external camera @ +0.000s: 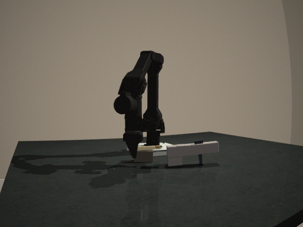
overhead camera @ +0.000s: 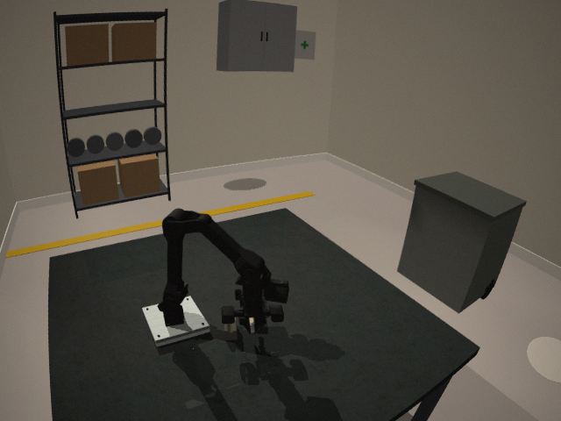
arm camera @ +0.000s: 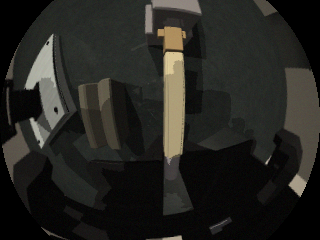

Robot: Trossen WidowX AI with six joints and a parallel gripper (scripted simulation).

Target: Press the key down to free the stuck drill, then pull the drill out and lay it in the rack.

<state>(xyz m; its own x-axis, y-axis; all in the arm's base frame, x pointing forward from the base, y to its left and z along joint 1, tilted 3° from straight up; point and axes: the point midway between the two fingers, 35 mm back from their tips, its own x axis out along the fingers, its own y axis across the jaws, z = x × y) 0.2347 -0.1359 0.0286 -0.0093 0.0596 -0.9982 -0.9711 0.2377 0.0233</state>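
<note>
Right now the drill is 40 mm to the left of my gripper tip, 40 mm above it and 10 mm ahead of it. From my gripper tip the other things lie so: rack (60 mm behind, 50 mm to the left, 10 mm below); housing (190 mm to the left, 50 mm ahead, 20 mm above); dark blue key (220 mm to the left, 60 mm ahead, 30 mm above).
</note>
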